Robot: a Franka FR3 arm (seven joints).
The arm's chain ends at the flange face. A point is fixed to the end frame.
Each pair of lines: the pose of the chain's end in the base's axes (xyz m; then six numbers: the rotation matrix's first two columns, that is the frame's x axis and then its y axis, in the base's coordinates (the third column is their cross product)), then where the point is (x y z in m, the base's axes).
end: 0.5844 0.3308 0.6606 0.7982 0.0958 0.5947 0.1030 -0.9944 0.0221
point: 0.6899 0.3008 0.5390
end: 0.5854 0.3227 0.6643 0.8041 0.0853 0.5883 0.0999 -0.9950 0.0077
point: 0.6896 0.2940 0.5413
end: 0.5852 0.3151 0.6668 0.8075 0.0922 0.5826 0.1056 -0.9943 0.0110
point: 0.6887 0.2865 0.5433
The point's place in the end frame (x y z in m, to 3 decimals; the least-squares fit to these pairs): 0.009 0.038 0.159
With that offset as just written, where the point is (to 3 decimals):
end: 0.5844 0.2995 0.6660 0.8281 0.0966 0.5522 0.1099 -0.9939 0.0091
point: 0.683 0.271 0.539
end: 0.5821 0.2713 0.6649 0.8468 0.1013 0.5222 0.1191 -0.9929 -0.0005
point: 0.677 0.244 0.534
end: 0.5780 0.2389 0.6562 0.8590 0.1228 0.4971 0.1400 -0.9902 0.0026
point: 0.669 0.213 0.523
